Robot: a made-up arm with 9 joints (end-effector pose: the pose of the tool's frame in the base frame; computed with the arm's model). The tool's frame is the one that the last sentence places.
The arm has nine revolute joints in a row. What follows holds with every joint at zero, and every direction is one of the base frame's. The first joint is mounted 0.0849 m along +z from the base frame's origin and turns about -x. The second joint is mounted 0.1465 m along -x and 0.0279 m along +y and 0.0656 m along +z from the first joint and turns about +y. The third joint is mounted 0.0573 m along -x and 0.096 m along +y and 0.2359 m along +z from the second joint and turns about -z. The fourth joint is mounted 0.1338 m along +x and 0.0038 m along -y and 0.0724 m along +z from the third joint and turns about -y. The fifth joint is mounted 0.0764 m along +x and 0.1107 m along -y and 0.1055 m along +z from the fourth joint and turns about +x. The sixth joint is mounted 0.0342 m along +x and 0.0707 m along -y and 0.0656 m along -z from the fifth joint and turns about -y. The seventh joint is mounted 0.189 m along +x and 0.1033 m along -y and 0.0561 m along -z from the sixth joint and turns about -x. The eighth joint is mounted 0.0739 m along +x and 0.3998 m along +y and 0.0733 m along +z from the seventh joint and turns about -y. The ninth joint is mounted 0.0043 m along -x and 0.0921 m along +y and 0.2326 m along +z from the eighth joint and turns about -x. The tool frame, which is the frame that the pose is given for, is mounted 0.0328 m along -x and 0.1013 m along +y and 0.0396 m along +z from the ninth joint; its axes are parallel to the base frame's.
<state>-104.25 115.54 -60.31 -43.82 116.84 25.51 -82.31 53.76 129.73</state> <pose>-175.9 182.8 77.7 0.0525 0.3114 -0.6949 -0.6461</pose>
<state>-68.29 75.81 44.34 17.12 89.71 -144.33 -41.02 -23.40 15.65</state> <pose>501.5 452.9 313.7 0.5076 -0.4152 -0.5324 -0.5353</pose>
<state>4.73 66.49 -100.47 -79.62 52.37 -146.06 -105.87 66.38 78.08</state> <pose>-198.3 -211.8 171.9 0.5303 0.7105 -0.1813 -0.4257</pose>
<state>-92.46 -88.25 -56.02 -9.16 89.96 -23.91 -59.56 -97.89 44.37</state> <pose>-474.4 -801.9 726.0 0.2075 -0.0532 -0.4336 0.8753</pose>
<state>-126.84 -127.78 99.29 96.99 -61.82 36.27 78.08 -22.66 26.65</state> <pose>-718.0 803.2 517.4 0.3312 0.0118 -0.8887 -0.3168</pose>
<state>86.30 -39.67 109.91 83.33 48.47 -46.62 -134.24 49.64 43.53</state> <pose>-1177.7 -2.5 289.8 0.5860 0.3781 -0.6556 0.2895</pose>
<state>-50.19 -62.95 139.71 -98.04 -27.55 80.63 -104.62 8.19 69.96</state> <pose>-1018.0 415.6 -208.1 0.0458 -0.7323 0.1070 0.6710</pose>
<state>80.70 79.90 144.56 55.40 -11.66 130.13 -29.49 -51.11 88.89</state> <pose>-132.9 14.1 -42.8 0.8379 0.3813 -0.1549 -0.3587</pose>
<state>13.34 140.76 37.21 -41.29 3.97 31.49 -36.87 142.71 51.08</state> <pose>-201.8 -126.6 -489.3 0.4788 -0.8747 -0.0677 0.0339</pose>
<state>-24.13 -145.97 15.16 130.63 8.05 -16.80 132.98 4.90 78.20</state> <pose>-906.3 -196.7 -476.1 0.0057 -0.6099 -0.4605 0.6449</pose>
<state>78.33 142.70 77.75 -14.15 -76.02 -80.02 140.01 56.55 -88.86</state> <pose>682.5 -305.5 -190.2 0.5880 -0.4984 -0.1875 0.6088</pose>
